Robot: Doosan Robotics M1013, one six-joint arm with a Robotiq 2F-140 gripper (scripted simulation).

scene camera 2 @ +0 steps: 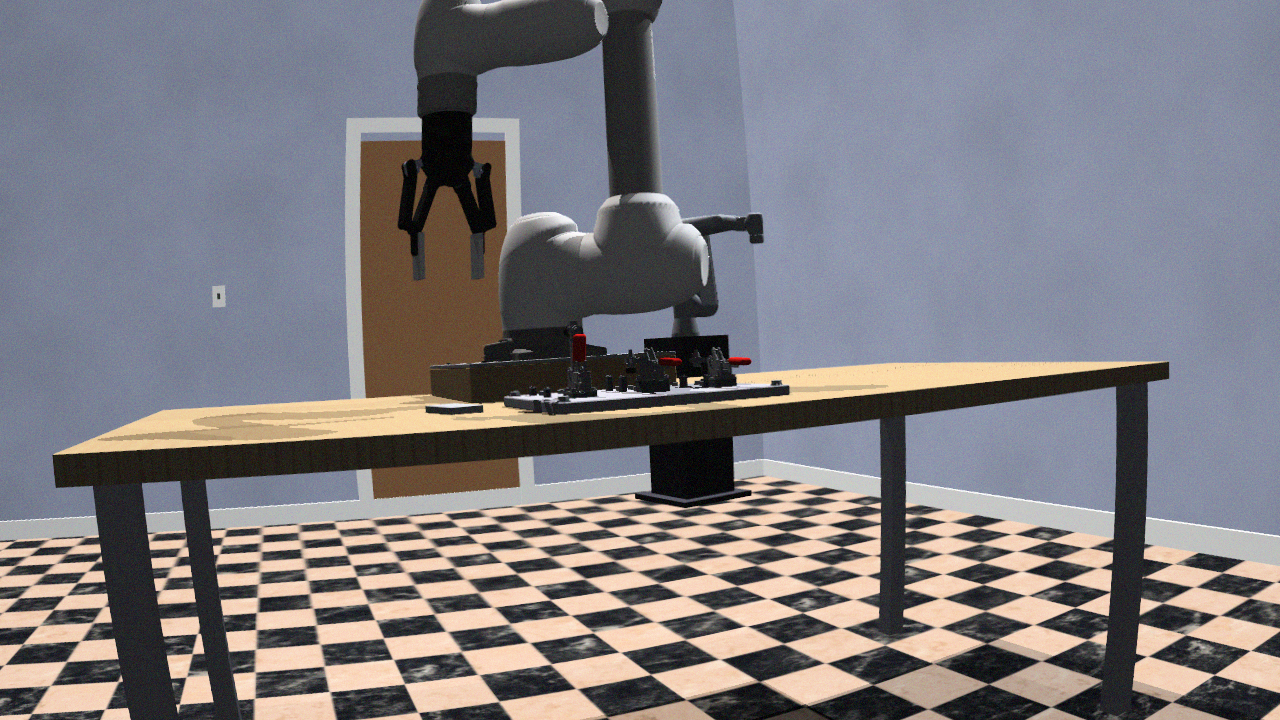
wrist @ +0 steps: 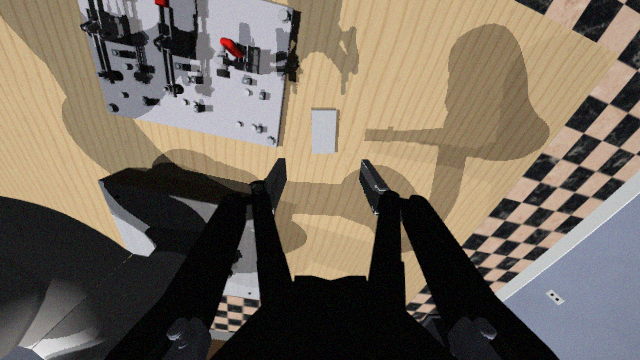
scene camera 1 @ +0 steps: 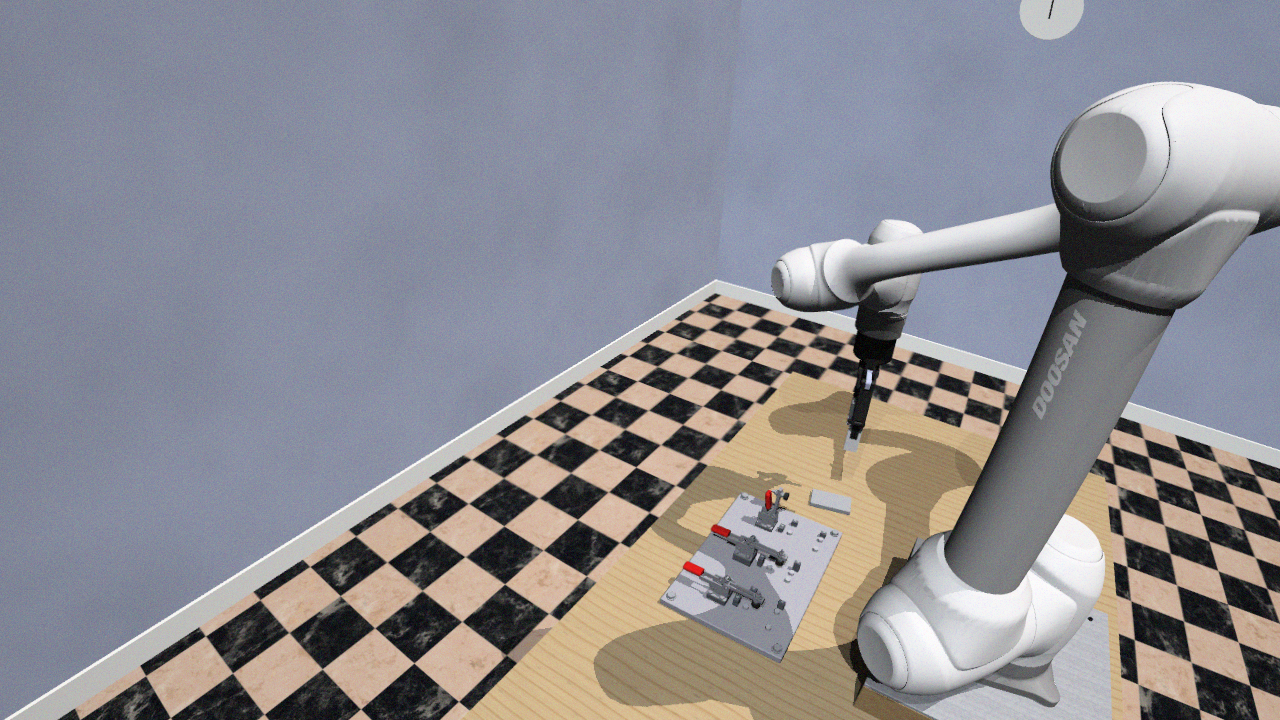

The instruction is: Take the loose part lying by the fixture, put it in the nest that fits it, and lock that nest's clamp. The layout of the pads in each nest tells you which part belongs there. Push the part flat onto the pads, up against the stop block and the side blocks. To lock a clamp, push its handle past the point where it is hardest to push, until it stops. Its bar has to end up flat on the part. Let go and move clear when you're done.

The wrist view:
my gripper: 323, 169
flat grey part: 323, 122
grey fixture plate: 225, 103
